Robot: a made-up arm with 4 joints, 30 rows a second.
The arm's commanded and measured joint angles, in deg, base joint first. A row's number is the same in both.
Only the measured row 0 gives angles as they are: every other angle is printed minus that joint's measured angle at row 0.
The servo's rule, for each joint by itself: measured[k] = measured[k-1] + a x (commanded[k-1-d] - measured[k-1]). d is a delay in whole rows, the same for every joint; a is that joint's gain. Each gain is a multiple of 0.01, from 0.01 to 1. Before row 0 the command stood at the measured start. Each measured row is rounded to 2 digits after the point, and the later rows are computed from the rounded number. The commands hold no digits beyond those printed.
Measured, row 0:
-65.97, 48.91, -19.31, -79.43
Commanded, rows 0 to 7:
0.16, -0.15, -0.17, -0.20
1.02, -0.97, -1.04, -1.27
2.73, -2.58, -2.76, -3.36
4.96, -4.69, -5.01, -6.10
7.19, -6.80, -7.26, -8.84
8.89, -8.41, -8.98, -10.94
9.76, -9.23, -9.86, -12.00
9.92, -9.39, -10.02, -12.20
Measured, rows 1 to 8:
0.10, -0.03, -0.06, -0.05
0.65, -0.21, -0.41, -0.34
1.90, -0.66, -1.26, -1.06
3.74, -1.43, -2.61, -2.27
5.81, -2.45, -4.28, -3.85
7.66, -3.58, -5.97, -5.55
8.92, -4.65, -7.37, -7.10
9.52, -5.55, -8.32, -8.32
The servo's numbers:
d 0
a 0.60 0.19 0.36 0.24

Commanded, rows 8 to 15:
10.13, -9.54, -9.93, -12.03
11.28, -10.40, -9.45, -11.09
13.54, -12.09, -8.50, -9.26
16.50, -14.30, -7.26, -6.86
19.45, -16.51, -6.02, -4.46
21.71, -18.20, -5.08, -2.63
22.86, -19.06, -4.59, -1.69
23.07, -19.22, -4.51, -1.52
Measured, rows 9 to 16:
9.89, -6.31, -8.90, -9.21
10.72, -7.09, -9.10, -9.66
12.41, -8.04, -8.88, -9.56
14.86, -9.23, -8.30, -8.91
17.61, -10.61, -7.48, -7.84
20.07, -12.05, -6.62, -6.59
21.74, -13.38, -5.89, -5.41
22.54, -14.49, -5.39, -4.48

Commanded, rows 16 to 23:
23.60, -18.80, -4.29, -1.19
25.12, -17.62, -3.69, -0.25
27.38, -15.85, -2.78, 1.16
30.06, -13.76, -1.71, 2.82
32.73, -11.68, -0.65, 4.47
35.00, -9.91, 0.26, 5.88
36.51, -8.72, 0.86, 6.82
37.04, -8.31, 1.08, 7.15
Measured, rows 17 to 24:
23.18, -15.31, -4.99, -3.69
24.34, -15.75, -4.52, -2.86
26.16, -15.77, -3.89, -1.90
28.50, -15.39, -3.11, -0.77
31.04, -14.69, -2.22, 0.49
33.42, -13.78, -1.33, 1.78
35.27, -12.82, -0.54, 2.99
36.33, -11.96, 0.04, 3.99

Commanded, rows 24 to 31:
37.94, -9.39, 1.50, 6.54
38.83, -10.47, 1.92, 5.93
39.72, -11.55, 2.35, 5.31
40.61, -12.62, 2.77, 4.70
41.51, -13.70, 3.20, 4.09
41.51, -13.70, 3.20, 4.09
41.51, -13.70, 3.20, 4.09
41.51, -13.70, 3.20, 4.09
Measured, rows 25 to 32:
37.30, -11.47, 0.57, 4.60
38.22, -11.28, 1.06, 4.92
39.12, -11.33, 1.52, 5.01
40.01, -11.58, 1.97, 4.94
40.91, -11.98, 2.41, 4.74
41.27, -12.31, 2.69, 4.58
41.41, -12.57, 2.87, 4.46
41.47, -12.78, 2.99, 4.37

